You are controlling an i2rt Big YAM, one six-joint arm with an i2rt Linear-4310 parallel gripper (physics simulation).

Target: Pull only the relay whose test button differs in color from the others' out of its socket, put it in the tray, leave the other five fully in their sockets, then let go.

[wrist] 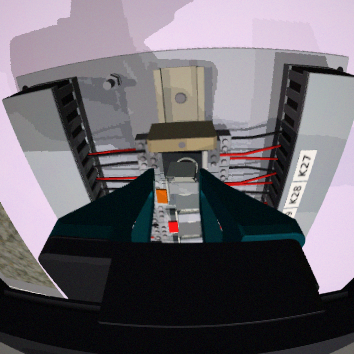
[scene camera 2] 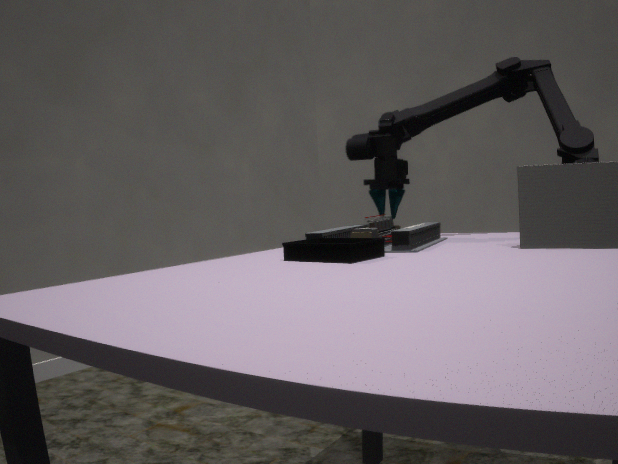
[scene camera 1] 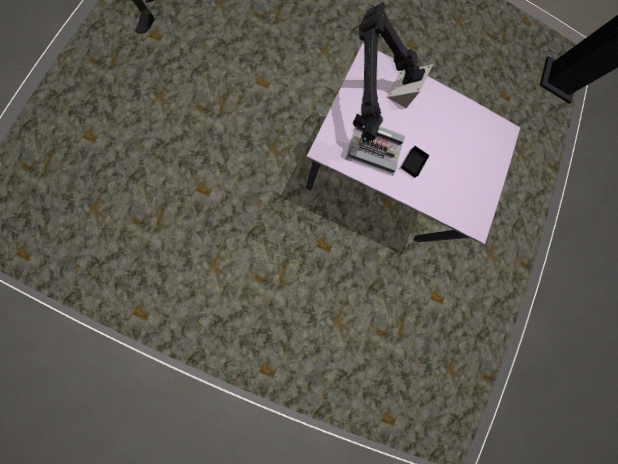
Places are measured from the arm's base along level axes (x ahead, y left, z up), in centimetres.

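Pixels of known places: gripper, between the fingertips: point(wrist: 176, 176) point(scene camera 2: 387, 218) point(scene camera 1: 364, 139); arm's base, origin of its link: point(scene camera 2: 585, 196) point(scene camera 1: 413, 77).
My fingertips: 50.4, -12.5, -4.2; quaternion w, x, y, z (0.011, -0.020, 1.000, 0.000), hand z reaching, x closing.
Note:
Ahead of a thing's pixels: the offset from my fingertips to its top centre, as dx, dy, dz. "spot": to the spot under its first point. Level surfaces: height alone.
My gripper point(scene camera 2: 389, 215) point(wrist: 176, 176) points straight down over the relay row, its teal fingers close together. In the wrist view they are on both sides of a clear-topped relay {-0.2, +0.5, +1.3} point(wrist: 185, 192) with an orange test button {+0.8, +0.6, +1.2} point(wrist: 161, 195) and appear shut on it. This relay still looks seated, in line with the row. Nearer the wrist is a relay {-1.1, +6.0, +1.2} point(wrist: 190, 226) with a red button {+0.0, +3.3, +1.2} point(wrist: 173, 227). A darker unit with a wire clip {spot: -0.3, -0.6, +0.0} point(wrist: 182, 169) is beyond the fingertips. The other relays are hidden by the gripper. The black tray {-4.0, +35.1, -2.3} point(scene camera 1: 415, 161) point(scene camera 2: 320, 251) lies beside the panel.
Grey slotted wire ducts {+8.3, +10.1, -1.5} point(wrist: 35, 130) {-11.1, +7.9, -1.5} point(wrist: 325, 115) flank the row, with red and black wires running to it. A tan end block {-0.2, -1.3, -1.7} point(wrist: 182, 137) closes the row on the bare rail {spot: -0.1, -2.3, -5.4} point(wrist: 180, 112). The arm's base stands on a grey block point(scene camera 2: 565, 207) on the pale pink table {dz -5.8} point(scene camera 1: 460, 165).

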